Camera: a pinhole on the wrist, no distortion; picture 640 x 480 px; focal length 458.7 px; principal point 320.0 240.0 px. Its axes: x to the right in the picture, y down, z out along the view. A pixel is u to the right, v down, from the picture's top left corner.
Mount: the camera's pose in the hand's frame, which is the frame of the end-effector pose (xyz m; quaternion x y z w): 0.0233 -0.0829 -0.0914 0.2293 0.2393 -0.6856 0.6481
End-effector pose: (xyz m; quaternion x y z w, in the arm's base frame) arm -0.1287 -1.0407 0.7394 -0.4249 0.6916 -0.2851 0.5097
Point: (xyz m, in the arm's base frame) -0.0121 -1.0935 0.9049
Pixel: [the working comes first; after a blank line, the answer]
In the camera's frame: 0.0004 -0.0667 0.1864

321 76
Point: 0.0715 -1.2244 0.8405
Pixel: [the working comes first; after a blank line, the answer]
In the camera's frame: -0.0396 0.0665 0.2808

255 349
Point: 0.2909 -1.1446 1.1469
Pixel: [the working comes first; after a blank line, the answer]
In the camera's frame: 0.1211 -0.1620 0.5460

422 104
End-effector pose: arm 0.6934 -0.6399 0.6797 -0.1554 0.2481 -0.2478 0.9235
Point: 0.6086 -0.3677 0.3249
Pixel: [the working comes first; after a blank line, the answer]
In the camera's frame: -0.1962 -0.1102 -0.4220

behind the camera
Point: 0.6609 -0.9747 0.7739
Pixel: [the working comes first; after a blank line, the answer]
In the camera's frame: 0.1254 0.1033 0.2290

571 447
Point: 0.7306 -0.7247 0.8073
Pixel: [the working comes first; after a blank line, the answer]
In the camera's frame: -0.1071 -0.0037 0.1745

39 230
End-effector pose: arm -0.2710 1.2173 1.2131 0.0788 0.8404 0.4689 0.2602
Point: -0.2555 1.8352 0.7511
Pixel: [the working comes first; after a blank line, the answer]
In the camera's frame: -0.5215 0.3384 0.5664

outside the picture
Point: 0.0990 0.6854 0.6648
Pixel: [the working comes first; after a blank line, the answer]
In the camera's frame: 0.4947 -0.3107 0.5326

outside the picture
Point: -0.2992 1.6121 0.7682
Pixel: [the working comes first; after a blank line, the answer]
In the camera's frame: -0.3156 0.2962 0.4780

outside the picture
